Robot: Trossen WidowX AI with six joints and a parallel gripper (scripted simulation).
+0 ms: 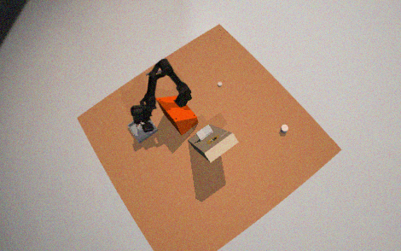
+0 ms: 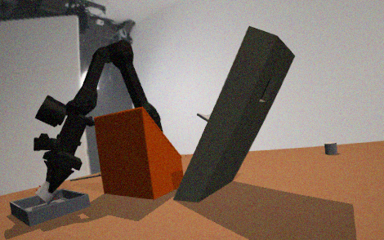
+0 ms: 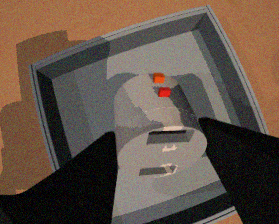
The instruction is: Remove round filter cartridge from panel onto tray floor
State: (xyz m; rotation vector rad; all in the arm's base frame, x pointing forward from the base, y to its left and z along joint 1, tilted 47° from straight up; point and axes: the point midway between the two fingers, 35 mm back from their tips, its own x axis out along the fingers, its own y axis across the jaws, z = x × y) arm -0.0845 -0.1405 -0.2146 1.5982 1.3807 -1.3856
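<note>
Now: the round filter cartridge right at my gripper tip. Also, from my gripper tip: beige service panel: 43 cm ahead, 22 cm to the left, 12 cm above; grey tray: 4 cm below; grey ledge: 37 cm ahead, 23 cm to the left, 11 cm above.
</note>
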